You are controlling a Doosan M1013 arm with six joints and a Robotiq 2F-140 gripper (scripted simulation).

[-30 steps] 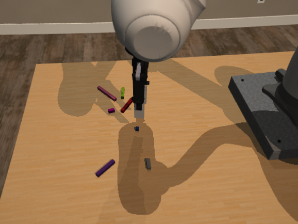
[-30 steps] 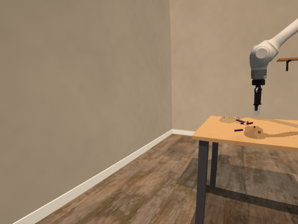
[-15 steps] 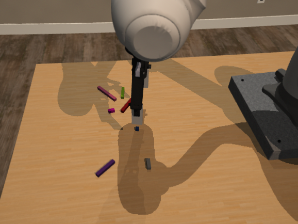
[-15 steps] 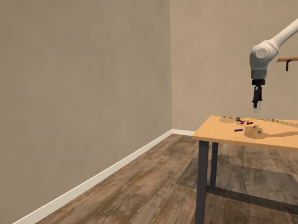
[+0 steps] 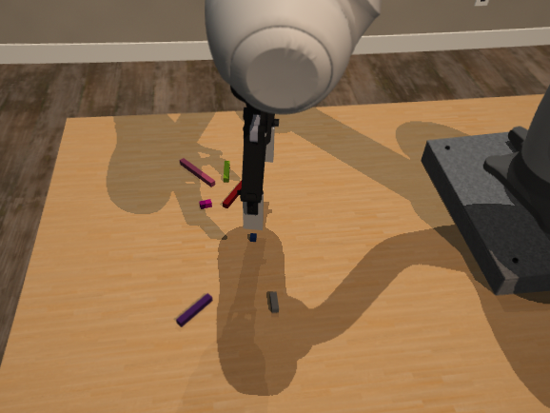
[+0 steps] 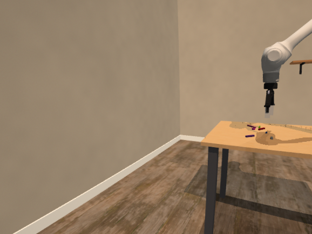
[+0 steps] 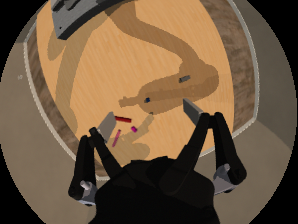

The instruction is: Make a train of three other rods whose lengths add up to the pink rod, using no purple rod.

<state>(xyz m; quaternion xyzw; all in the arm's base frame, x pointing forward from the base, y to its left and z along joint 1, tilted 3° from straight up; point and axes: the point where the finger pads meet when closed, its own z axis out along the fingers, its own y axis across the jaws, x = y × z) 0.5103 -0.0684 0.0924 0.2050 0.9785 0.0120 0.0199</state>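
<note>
Now: the grey rod 10 mm ahead of my hand, 130 mm to the left of it and 120 mm below it. Also, from my hand: magenta rod: 70 mm ahead, 100 mm to the right, 120 mm below; then blue rod: 10 mm ahead, 120 mm below; then red rod: 10 mm ahead, 110 mm to the right, 120 mm below.
</note>
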